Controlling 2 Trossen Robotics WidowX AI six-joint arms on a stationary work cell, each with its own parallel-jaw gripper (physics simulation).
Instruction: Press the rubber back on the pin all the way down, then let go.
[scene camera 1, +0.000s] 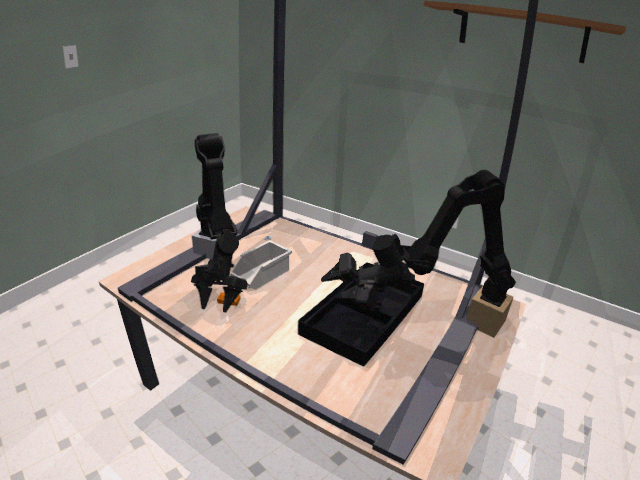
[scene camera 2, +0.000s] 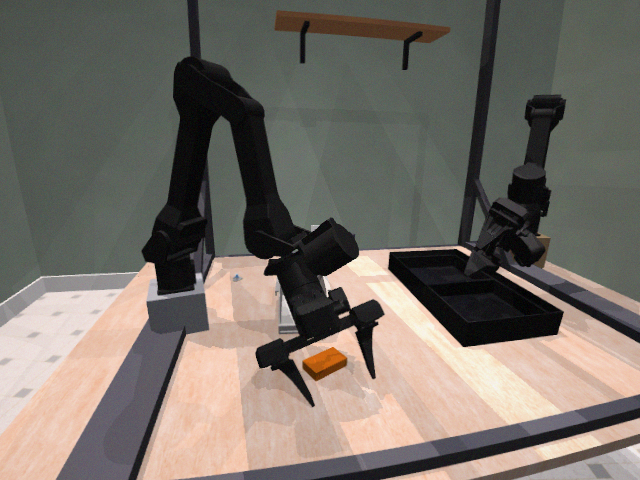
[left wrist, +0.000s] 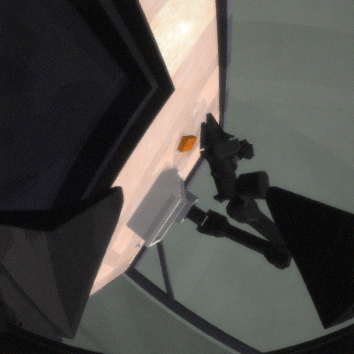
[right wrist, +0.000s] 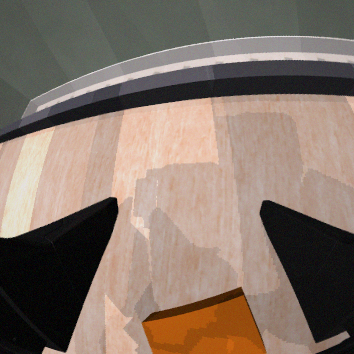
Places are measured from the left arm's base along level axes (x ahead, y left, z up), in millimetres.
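Pixels of known places: left gripper, between the fingertips: (scene camera 1: 329, 288) (scene camera 2: 471, 262) (left wrist: 196, 193); right gripper, between the fingertips: (scene camera 1: 213, 310) (scene camera 2: 344, 392) (left wrist: 204, 117) (right wrist: 191, 206); left arm's base, origin of its link: (scene camera 1: 493, 297); right arm's base, origin of its link: (scene camera 2: 176, 285) (left wrist: 189, 210).
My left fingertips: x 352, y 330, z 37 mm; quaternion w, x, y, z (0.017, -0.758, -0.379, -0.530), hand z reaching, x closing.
For each thing: its top centre in the pictures, then the offset to it from my left fingertips. "spot": a spot on its surface instead.
- tiny pale-blue piece, centre of its top: (scene camera 2: 236, 274) (scene camera 1: 267, 235) (left wrist: 139, 246) 118 mm down, 490 mm ahead, 231 mm right
- orange block, centre of its top: (right wrist: 199, 341) (scene camera 2: 325, 359) (left wrist: 189, 144) (scene camera 1: 228, 297) 115 mm down, 286 mm ahead, 121 mm left
- black tray, centre of its top: (scene camera 2: 460, 276) (scene camera 1: 366, 300) 80 mm down, 48 mm back, 117 mm right
- grey open bin, a spot on its surface: (scene camera 2: 287, 327) spot: 100 mm down, 347 mm ahead, 50 mm left
- grey block, centre of its top: (scene camera 2: 176, 285) (scene camera 1: 210, 232) (left wrist: 189, 210) 52 mm down, 562 mm ahead, 21 mm right
A tiny pale-blue piece (scene camera 1: 267, 237) (scene camera 2: 236, 277) (left wrist: 138, 245) is on the table's far side; it is too small to tell whether it is the pin or its rubber back. No other pin or rubber back can be made out. My right gripper (scene camera 1: 215, 309) (scene camera 2: 343, 391) (right wrist: 191, 206) is open and empty, low over the table. An orange block (scene camera 1: 221, 298) (scene camera 2: 324, 362) (left wrist: 186, 144) (right wrist: 200, 332) lies flat just behind its spread fingertips in scene camera 2. My left gripper (left wrist: 196, 193) is open and empty at the black tray (scene camera 1: 336, 347) (scene camera 2: 506, 330).
A grey open bin (scene camera 1: 277, 269) (scene camera 2: 287, 327) (left wrist: 155, 205) stands behind the right gripper, between the tiny piece and the orange block. The black tray has a low divider. Dark frame rails run along the table's edges, and a grey block (scene camera 2: 175, 311) bears the right arm.
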